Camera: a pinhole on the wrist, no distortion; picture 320 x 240 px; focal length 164.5 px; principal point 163.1 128.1 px. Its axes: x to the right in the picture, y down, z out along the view. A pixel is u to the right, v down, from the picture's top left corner.
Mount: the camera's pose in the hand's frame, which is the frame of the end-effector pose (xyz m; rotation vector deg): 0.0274 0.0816 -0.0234 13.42 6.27 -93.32
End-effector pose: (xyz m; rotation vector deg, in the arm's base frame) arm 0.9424 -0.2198 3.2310 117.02 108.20 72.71
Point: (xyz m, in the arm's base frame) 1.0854 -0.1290 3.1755
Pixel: 145 148
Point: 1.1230 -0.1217 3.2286
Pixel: 86 175
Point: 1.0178 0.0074 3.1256
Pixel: 211 214
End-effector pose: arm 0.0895 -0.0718 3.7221 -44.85 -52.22 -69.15
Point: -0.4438 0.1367 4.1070
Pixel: 296 201
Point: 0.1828 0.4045 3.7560
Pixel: 92 65
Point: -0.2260 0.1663 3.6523
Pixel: 304 41
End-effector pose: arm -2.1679 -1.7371 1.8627 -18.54 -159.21 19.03
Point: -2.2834 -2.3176 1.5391
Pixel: 291 104
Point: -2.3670 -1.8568 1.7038
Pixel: 234 192
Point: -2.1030 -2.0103 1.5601
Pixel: 240 44
